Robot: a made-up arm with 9 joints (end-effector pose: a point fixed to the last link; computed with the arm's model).
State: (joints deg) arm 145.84 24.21 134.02 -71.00 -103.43 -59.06 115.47 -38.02 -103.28
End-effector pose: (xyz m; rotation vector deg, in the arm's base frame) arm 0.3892 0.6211 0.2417 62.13 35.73 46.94
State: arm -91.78 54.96 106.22 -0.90 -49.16 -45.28 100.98 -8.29 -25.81
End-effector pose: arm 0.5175 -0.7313 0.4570 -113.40 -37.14 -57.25
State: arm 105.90 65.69 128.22 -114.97 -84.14 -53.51 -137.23 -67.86 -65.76
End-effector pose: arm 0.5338 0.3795 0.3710 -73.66 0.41 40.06
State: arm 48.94 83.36 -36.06 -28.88 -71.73 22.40 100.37 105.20 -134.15
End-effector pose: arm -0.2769 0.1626 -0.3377 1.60 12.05 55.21
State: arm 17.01 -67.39 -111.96 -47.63 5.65 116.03 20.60 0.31 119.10
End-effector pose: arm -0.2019 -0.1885 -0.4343 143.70 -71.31 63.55
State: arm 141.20 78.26 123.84 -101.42 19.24 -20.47 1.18 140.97 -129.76
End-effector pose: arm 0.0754 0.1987 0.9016 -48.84 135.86 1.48
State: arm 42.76 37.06 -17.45 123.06 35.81 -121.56 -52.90 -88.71 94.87
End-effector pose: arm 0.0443 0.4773 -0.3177 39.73 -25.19 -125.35
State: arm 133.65 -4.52 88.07 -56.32 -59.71 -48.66 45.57 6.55 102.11
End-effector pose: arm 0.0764 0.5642 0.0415 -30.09 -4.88 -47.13
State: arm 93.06 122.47 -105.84 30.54 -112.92 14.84 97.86 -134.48 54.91
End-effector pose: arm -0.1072 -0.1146 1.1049 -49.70 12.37 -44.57
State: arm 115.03 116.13 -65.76 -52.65 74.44 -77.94 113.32 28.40 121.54
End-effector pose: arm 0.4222 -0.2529 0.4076 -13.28 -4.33 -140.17
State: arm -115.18 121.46 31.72 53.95 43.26 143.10 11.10 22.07 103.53
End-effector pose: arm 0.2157 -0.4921 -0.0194 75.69 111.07 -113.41
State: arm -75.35 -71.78 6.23 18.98 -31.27 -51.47 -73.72 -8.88 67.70
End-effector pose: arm -0.0696 -0.5505 -0.2037 -60.40 -140.05 -54.21
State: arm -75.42 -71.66 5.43 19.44 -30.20 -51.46 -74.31 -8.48 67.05
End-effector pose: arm -0.0733 -0.5527 -0.2001 -61.99 -139.71 -56.13
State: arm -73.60 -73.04 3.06 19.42 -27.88 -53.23 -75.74 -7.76 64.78
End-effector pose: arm -0.0803 -0.5504 -0.2058 -64.00 -137.27 -61.84
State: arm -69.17 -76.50 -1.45 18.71 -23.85 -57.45 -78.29 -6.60 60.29
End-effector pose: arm -0.0964 -0.5409 -0.2267 -66.18 -130.97 -73.01
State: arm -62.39 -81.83 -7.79 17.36 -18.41 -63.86 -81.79 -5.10 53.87
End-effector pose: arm -0.1285 -0.5201 -0.2668 -67.29 -119.43 -89.13
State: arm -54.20 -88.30 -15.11 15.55 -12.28 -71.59 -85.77 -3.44 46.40
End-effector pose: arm -0.1769 -0.4820 -0.3259 -65.84 -102.66 -107.49
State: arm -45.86 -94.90 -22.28 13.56 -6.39 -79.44 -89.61 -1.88 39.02
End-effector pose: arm -0.2319 -0.4233 -0.3941 -61.32 -83.09 -124.32
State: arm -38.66 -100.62 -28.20 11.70 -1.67 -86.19 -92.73 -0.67 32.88
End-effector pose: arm -0.2791 -0.3537 -0.4544 -55.14 -65.01 -136.73
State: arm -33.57 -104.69 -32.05 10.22 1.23 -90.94 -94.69 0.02 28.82
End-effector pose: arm -0.3093 -0.2949 -0.4940 -49.77 -52.36 -143.71
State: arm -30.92 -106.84 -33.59 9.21 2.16 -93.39 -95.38 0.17 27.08
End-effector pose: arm -0.3217 -0.2642 -0.5118 -46.95 -46.80 -145.83
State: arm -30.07 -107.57 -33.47 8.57 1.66 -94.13 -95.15 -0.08 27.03
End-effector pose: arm -0.3217 -0.2588 -0.5153 -46.36 -46.67 -144.86
